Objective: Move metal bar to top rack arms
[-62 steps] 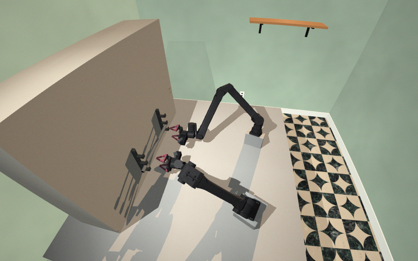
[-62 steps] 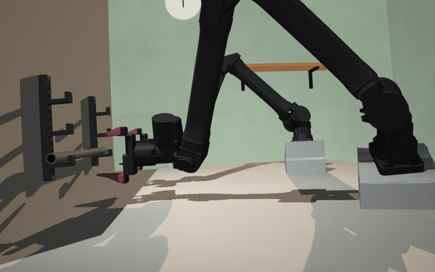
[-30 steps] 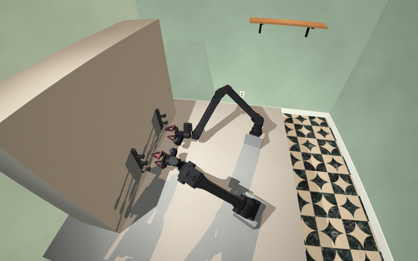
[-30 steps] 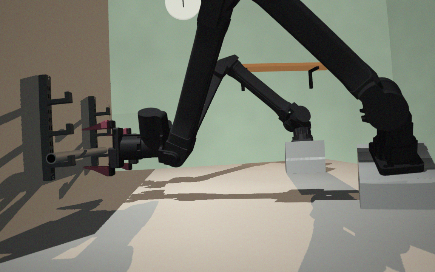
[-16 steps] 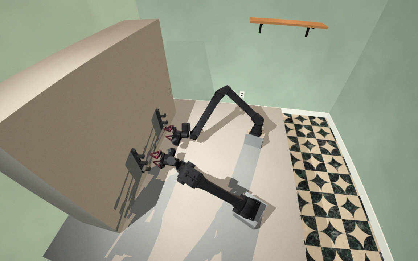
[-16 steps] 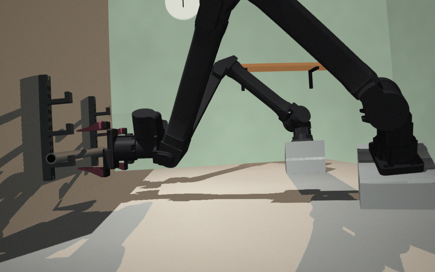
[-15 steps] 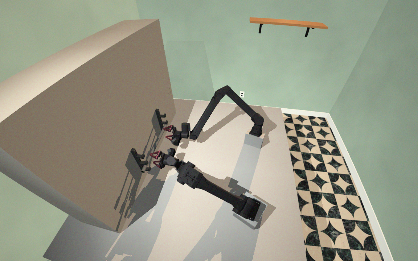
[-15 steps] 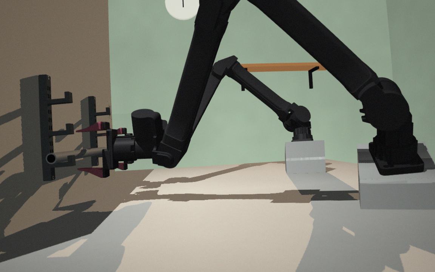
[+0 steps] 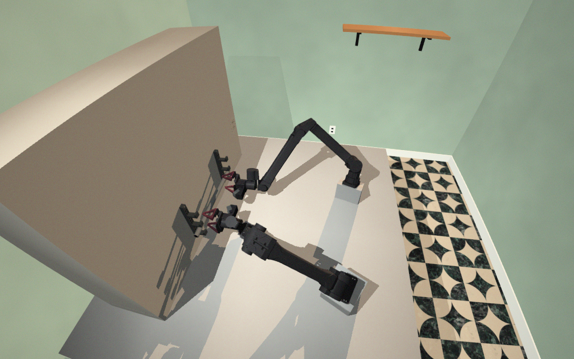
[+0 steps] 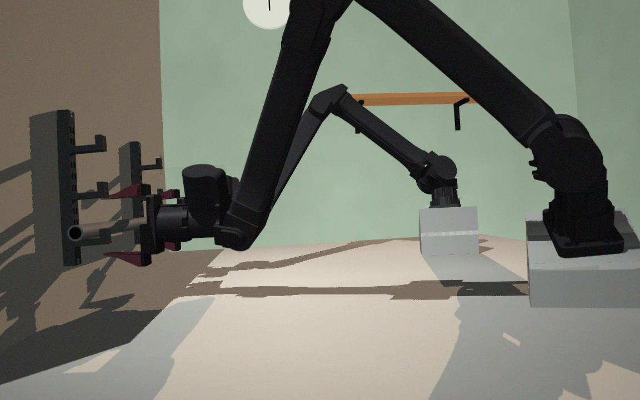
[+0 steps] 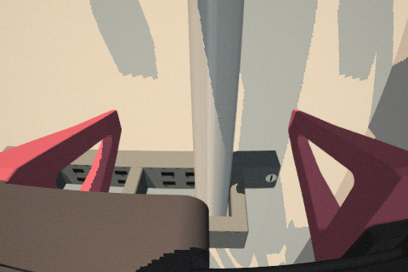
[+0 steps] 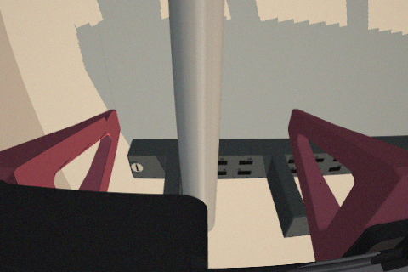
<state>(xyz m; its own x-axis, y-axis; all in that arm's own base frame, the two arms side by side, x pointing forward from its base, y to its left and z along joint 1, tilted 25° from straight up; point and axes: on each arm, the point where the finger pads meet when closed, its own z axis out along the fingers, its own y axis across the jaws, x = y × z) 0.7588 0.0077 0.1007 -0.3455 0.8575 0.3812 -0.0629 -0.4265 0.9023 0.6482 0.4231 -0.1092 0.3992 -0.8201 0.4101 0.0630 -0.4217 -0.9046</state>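
Now: the grey metal bar 1 cm ahead of my right hand and 14 cm to the left of it. Round my right hand: tall tan wall panel 19 cm ahead, 18 cm to the left, 32 cm above.
My left hand is 2 cm short of the grey metal bar, 14 cm to the left of it and 1 cm above it. Round my left hand: tall tan wall panel 20 cm ahead, 10 cm to the right, 31 cm above.
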